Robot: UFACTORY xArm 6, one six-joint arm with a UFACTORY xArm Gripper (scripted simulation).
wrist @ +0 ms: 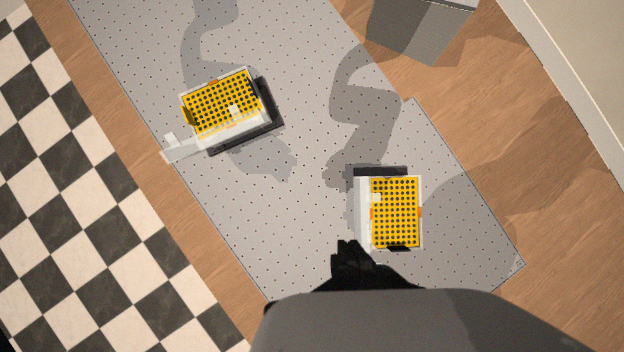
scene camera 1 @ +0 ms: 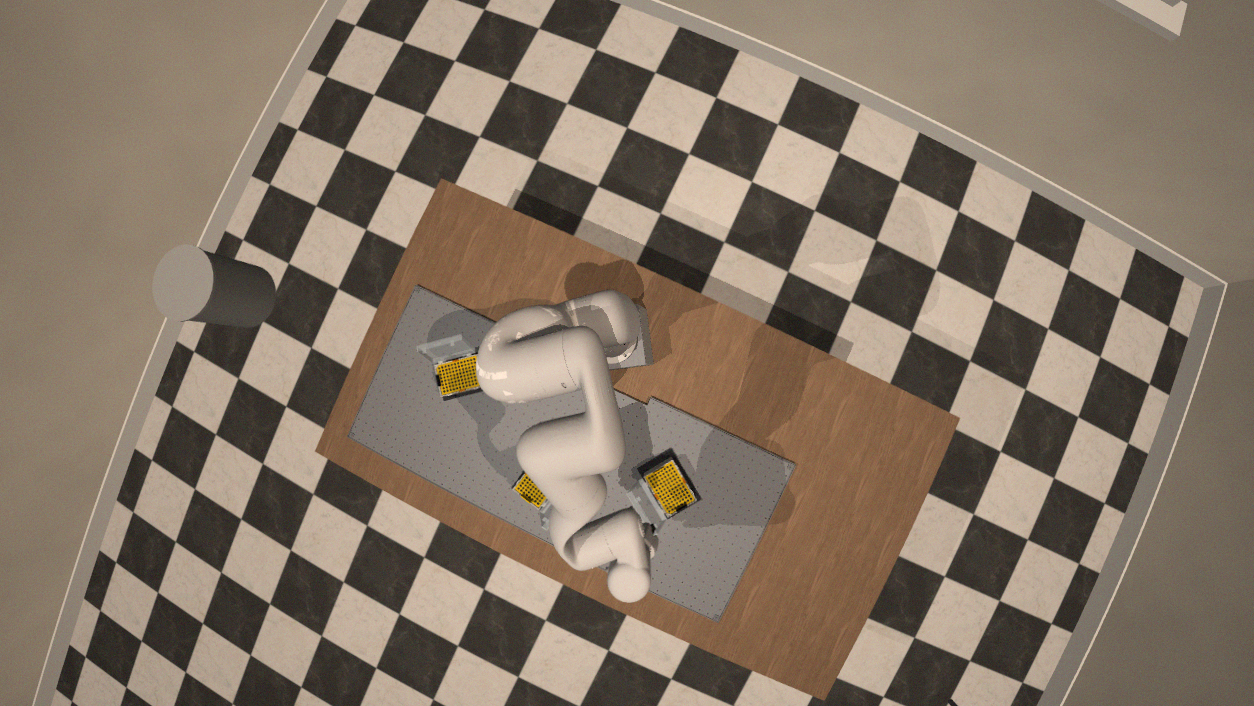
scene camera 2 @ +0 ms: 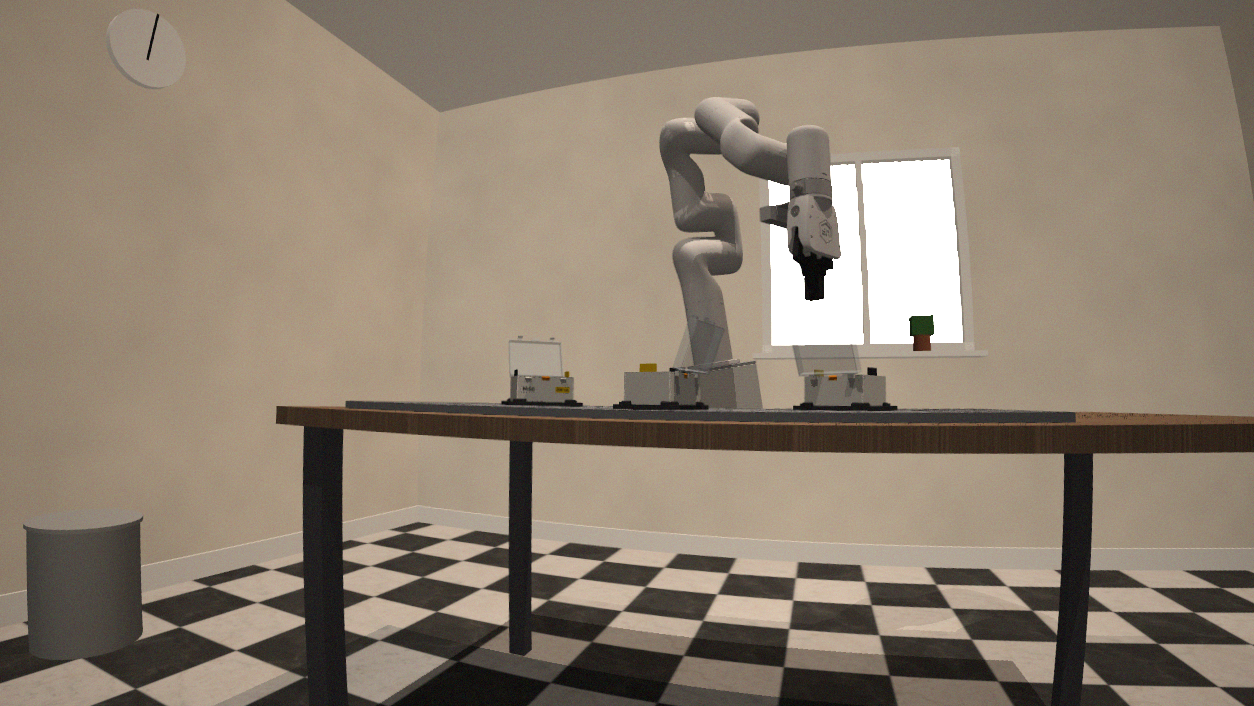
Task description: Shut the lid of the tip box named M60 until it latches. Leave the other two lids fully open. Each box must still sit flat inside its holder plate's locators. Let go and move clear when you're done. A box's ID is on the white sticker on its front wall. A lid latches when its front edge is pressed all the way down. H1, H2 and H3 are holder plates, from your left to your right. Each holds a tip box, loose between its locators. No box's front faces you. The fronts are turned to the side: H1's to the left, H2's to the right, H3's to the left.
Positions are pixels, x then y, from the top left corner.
Scene:
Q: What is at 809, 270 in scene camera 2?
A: The gripper.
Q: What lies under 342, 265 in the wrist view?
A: The gripper.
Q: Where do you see a tip box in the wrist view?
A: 240, 125

